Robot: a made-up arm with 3 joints.
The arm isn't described. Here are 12 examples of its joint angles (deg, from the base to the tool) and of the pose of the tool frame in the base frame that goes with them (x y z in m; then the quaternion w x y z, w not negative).
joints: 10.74 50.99 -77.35
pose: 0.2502 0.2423 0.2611 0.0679 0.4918 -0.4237 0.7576
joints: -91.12 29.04 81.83
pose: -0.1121 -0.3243 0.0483 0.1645 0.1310 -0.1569 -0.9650
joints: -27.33 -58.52 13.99
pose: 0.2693 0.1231 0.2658 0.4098 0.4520 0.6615 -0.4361
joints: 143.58 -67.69 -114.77
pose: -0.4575 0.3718 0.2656 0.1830 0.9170 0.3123 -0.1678
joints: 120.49 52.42 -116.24
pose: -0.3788 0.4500 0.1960 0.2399 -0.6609 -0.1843 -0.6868
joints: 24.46 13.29 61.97
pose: 0.2699 0.2897 0.0701 0.8673 0.1386 0.1427 -0.4563
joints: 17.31 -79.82 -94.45
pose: 0.2865 0.2281 0.3450 0.2644 -0.5738 0.7421 0.2239
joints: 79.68 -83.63 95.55
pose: -0.2309 0.6163 0.2526 0.5091 0.3867 0.7521 -0.1601
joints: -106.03 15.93 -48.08
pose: -0.1166 -0.2094 0.2265 0.3583 -0.2951 -0.7156 0.5220
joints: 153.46 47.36 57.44
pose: -0.3723 0.3630 0.0383 0.8021 -0.0459 -0.1136 0.5845
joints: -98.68 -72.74 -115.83
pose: -0.1639 -0.3309 0.3097 0.3531 0.1814 0.9173 0.0315
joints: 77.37 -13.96 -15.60
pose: -0.1103 0.4172 0.1771 0.6925 -0.5497 0.4251 -0.1935
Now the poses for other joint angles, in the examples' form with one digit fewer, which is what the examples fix.
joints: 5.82 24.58 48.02
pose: 0.286 0.130 0.089 0.753 0.035 0.130 -0.644
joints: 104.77 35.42 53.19
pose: -0.114 0.480 0.045 0.980 -0.098 -0.016 0.170
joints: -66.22 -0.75 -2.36
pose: 0.106 -0.132 0.168 0.086 0.259 0.541 -0.796
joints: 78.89 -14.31 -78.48
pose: -0.086 0.484 0.282 0.281 -0.880 0.295 -0.245
